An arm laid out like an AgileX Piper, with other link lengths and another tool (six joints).
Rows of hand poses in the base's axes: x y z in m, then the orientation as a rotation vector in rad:
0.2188 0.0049 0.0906 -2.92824 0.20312 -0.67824
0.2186 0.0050 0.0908 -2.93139 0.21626 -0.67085
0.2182 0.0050 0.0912 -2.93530 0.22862 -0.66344
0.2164 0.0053 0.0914 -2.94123 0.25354 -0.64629
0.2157 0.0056 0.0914 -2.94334 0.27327 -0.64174
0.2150 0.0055 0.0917 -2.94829 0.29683 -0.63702
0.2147 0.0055 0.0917 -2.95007 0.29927 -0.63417
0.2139 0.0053 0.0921 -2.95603 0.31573 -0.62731
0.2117 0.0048 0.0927 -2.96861 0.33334 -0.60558
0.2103 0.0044 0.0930 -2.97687 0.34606 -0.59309
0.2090 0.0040 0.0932 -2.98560 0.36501 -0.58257
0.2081 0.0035 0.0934 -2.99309 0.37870 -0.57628
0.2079 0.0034 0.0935 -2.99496 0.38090 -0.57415
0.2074 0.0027 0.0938 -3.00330 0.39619 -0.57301
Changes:
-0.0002 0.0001 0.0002 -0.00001 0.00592 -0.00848
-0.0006 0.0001 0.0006 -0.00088 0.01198 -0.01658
-0.0024 0.0004 0.0008 -0.00043 0.02516 -0.03241
-0.0031 0.0007 0.0008 -0.00001 0.02939 -0.04533
-0.0038 0.0006 0.0011 -0.00216 0.03448 -0.06120
-0.0041 0.0006 0.0011 -0.00304 0.03674 -0.06283
-0.0049 0.0004 0.0015 -0.00621 0.04302 -0.07398
-0.0071 -0.0001 0.0021 -0.01230 0.05995 -0.08561
-0.0085 -0.0005 0.0024 -0.01680 0.06997 -0.09416
-0.0098 -0.0009 0.0026 -0.02209 0.07910 -0.10699
-0.0107 -0.0014 0.0028 -0.02743 0.08508 -0.11652
-0.0109 -0.0015 0.0029 -0.02869 0.08686 -0.11805
-0.0114 -0.0022 0.0032 -0.03603 0.08983 -0.12909

